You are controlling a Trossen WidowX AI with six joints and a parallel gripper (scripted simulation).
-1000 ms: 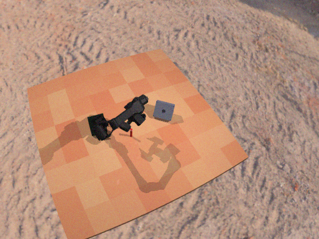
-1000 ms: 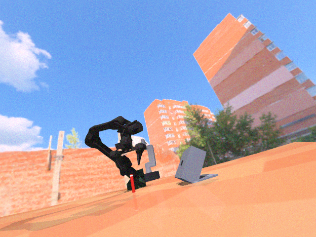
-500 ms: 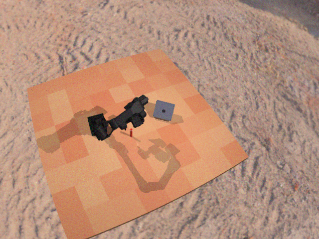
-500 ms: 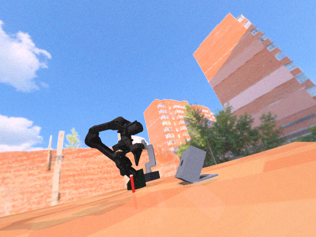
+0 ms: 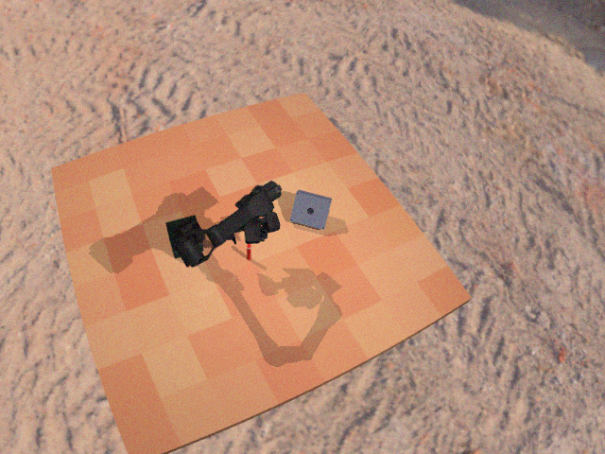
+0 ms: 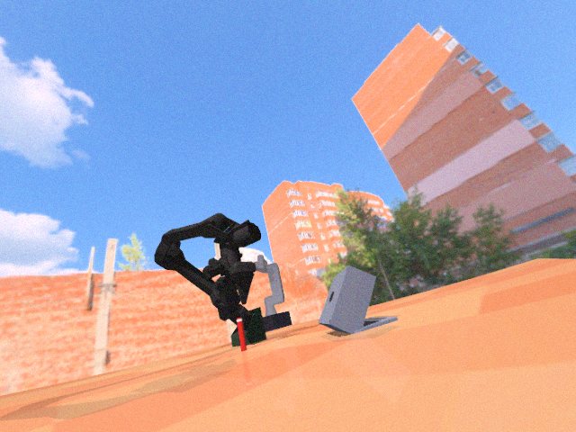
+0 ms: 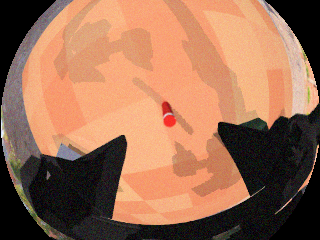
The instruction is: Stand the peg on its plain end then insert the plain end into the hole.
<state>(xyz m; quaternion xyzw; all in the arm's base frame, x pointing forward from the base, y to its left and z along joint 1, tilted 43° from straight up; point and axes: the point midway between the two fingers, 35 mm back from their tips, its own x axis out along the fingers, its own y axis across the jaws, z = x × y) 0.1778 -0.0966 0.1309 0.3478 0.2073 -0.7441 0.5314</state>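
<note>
Now: gripper tip 5 cm above the red peg. The rest, counted from my gripper tip: grey sloped panel: 29 cm ahead, 5 cm below, 4 cm to the left.
</note>
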